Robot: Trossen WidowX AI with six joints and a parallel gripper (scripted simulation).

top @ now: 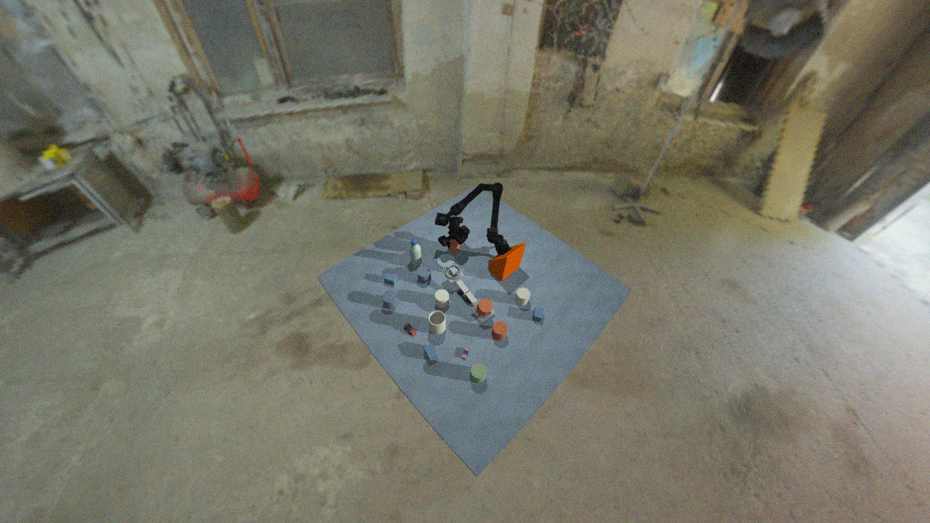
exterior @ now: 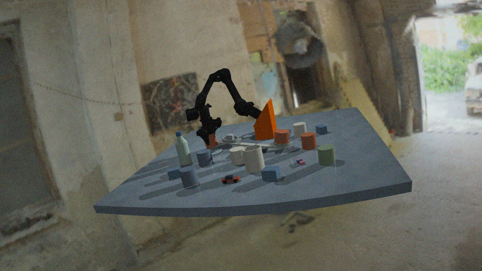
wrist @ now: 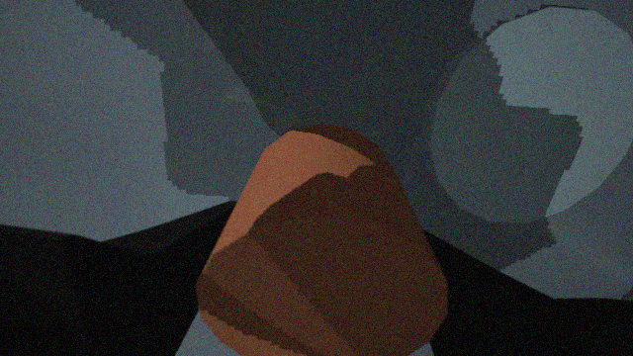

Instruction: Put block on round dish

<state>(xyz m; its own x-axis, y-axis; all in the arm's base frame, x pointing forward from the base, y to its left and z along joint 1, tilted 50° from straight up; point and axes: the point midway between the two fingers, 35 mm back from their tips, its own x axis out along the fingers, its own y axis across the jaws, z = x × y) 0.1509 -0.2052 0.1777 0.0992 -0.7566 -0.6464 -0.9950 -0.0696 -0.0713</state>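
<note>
The round dish lies 100 mm ahead of my gripper tip, 50 mm to the left of it and 30 mm below it. The rest, counted from my gripper tip: cream mug 380 mm ahead, 370 mm to the left, 10 mm above.
</note>
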